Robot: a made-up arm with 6 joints.
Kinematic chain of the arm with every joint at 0, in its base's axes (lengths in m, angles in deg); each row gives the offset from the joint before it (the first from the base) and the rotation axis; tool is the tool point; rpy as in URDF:
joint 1: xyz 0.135 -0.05 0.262 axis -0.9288 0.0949 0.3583
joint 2: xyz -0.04 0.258 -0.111 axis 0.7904 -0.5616 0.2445
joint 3: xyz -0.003 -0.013 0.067 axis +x
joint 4: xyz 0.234 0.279 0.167 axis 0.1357 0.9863 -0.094
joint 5: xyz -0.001 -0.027 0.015 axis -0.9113 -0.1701 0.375
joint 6: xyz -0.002 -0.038 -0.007 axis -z
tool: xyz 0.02 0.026 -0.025 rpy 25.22 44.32 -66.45
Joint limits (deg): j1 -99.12..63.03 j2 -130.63..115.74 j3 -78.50..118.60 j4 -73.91..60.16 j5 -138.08..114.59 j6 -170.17..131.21
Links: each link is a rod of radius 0.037 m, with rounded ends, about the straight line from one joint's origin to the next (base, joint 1, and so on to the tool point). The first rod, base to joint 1, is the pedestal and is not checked.
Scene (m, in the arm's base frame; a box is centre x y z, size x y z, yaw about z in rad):
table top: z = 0
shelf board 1: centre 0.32 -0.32 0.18 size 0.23 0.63 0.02 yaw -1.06
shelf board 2: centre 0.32 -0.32 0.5 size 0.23 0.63 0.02 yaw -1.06
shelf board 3: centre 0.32 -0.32 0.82 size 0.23 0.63 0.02 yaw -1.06
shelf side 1: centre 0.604 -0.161 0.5 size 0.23 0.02 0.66 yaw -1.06
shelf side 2: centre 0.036 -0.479 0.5 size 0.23 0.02 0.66 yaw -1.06
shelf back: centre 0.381 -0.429 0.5 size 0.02 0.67 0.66 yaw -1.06
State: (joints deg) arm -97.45 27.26 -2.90 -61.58 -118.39 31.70
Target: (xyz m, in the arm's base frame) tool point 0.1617 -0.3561 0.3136
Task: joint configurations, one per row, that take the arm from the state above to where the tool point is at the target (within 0.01 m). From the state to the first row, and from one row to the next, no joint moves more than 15 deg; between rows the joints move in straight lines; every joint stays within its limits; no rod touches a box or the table.
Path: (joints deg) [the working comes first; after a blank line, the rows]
Joints at the target: -88.49 22.17 77.04 -61.91 -107.01 32.12
Straight joint move there: touches shelf board 2.

1: -83.38 34.83 10.43 -52.93 -112.43 18.41
2: -69.31 42.41 23.77 -44.29 -106.46 5.13
3: -55.24 49.98 37.10 -35.64 -100.50 -8.16
4: -41.17 57.56 50.44 -26.99 -94.53 -21.45
5: -27.10 65.13 63.77 -18.35 -88.57 -34.74
6: -13.03 72.71 77.11 -9.70 -82.61 -48.02
7: -25.61 64.28 77.10 -18.40 -86.67 -34.66
8: -38.18 55.86 77.09 -27.10 -90.74 -21.31
9: -50.76 47.44 77.07 -35.80 -94.81 -7.95
10: -63.33 39.02 77.06 -44.50 -98.87 5.41
11: -75.91 30.60 77.05 -53.21 -102.94 18.77
12: -88.49 22.17 77.04 -61.91 -107.01 32.12

